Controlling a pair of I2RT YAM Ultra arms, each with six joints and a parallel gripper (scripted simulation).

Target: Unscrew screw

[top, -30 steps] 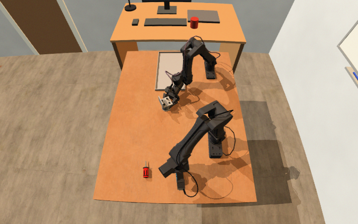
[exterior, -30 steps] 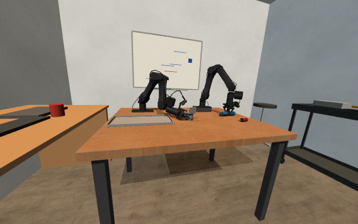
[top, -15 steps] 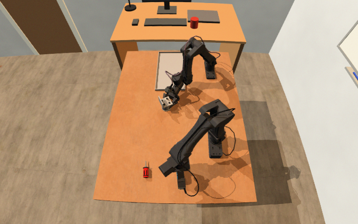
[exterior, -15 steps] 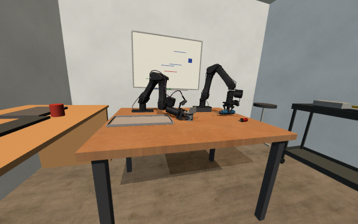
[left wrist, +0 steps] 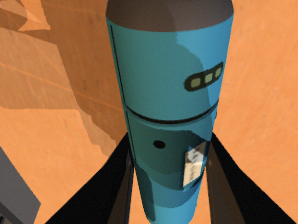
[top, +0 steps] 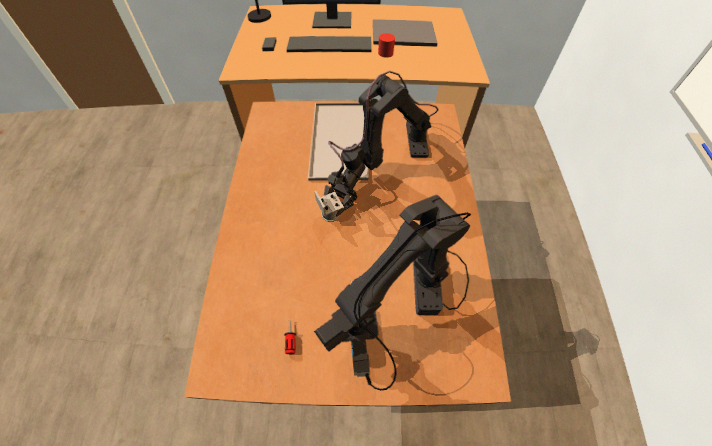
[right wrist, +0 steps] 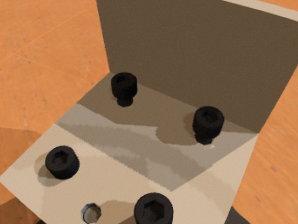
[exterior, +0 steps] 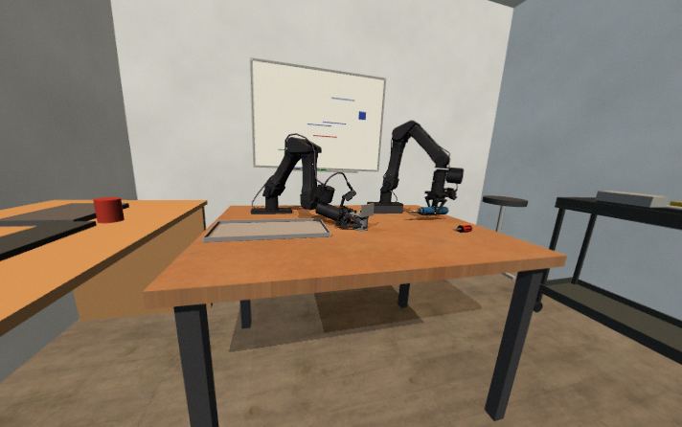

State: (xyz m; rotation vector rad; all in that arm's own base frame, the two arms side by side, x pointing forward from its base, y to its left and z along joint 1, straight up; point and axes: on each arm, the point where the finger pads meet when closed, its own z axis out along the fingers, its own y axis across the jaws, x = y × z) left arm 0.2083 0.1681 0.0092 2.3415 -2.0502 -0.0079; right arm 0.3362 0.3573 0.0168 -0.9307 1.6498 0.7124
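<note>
Right now my right hand is 5 cm below the l-shaped bracket. The rest, counted from my right hand: small red screwdriver (8 cm ahead, 43 cm to the left, 1 cm below); grey bit (9 cm behind, 29 cm to the left, 3 cm above); grey tray (36 cm to the right, 2 cm below).
</note>
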